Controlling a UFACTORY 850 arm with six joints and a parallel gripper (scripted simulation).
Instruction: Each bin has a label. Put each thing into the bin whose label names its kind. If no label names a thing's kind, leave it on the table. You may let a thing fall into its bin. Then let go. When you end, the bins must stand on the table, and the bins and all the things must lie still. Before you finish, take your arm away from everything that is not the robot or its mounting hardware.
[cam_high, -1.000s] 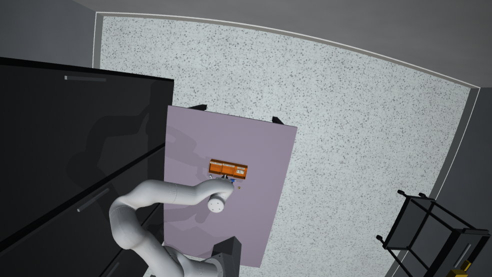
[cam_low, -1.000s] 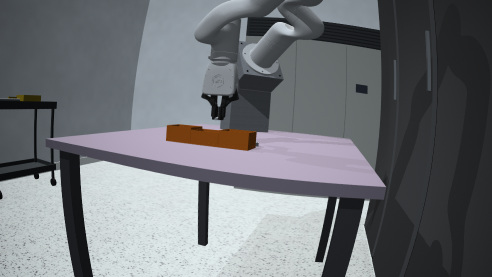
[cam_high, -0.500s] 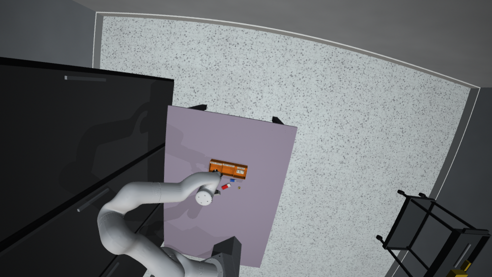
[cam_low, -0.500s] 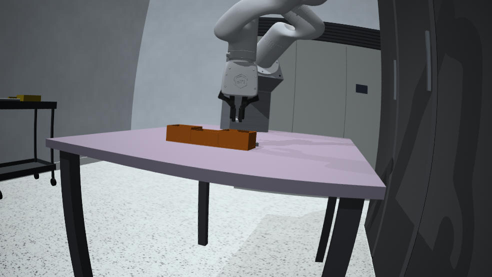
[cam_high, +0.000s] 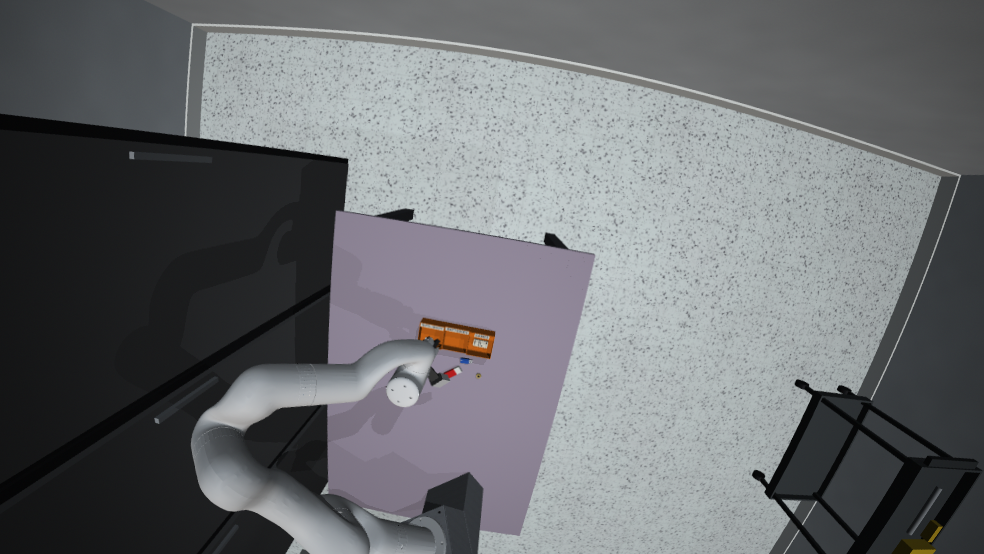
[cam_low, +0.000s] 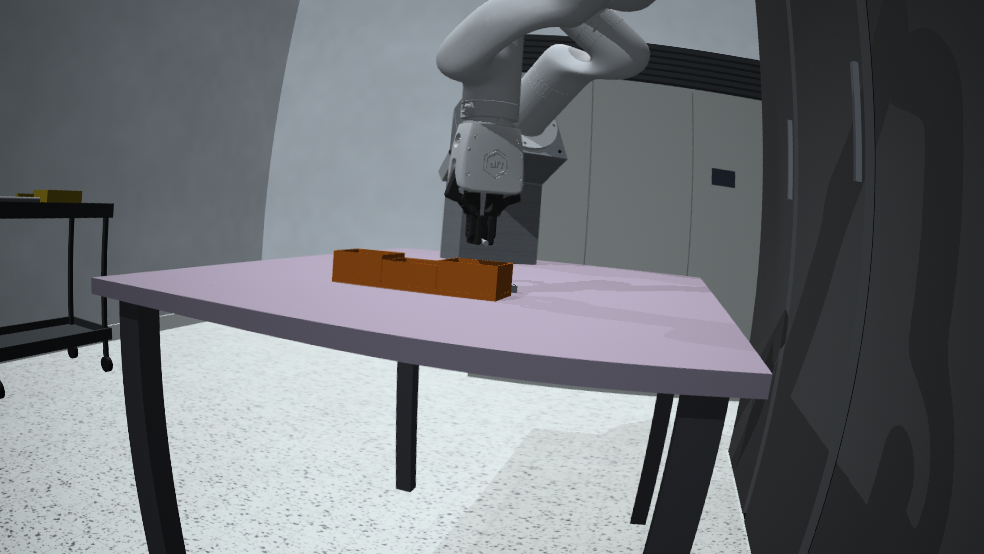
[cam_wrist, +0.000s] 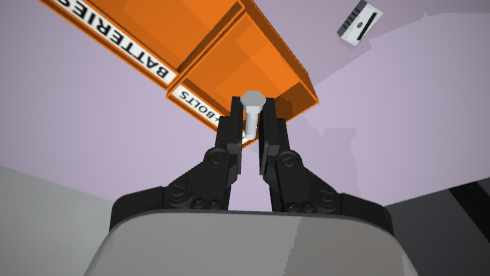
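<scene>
My hand is 20 mm above the grey bolt and 10 mm to the left of it. From my hand the other things lie so: grey ridged part: 90 mm behind, 80 mm below, 10 mm to the right; then orange bins: 70 mm to the right, 70 mm below, 40 mm ahead; then blue USB stick: 150 mm to the right, 90 mm below, 10 mm behind.
</scene>
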